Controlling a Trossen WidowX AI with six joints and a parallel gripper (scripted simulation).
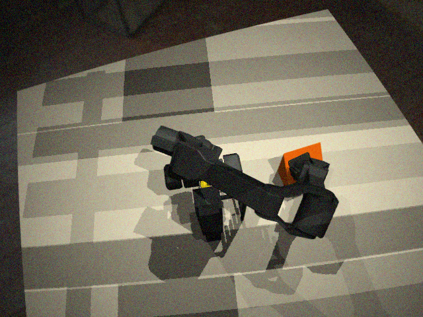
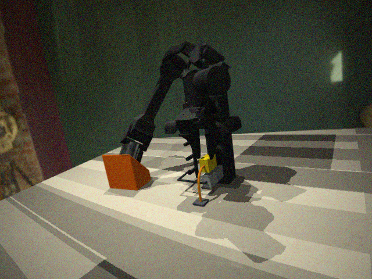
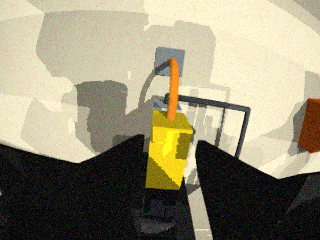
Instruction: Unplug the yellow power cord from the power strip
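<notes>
The yellow plug is 3 cm to the left of my gripper tip and 1 cm below it. Also, from my gripper tip: grey pad 10 cm below, 5 cm to the right, 1 cm behind.
</notes>
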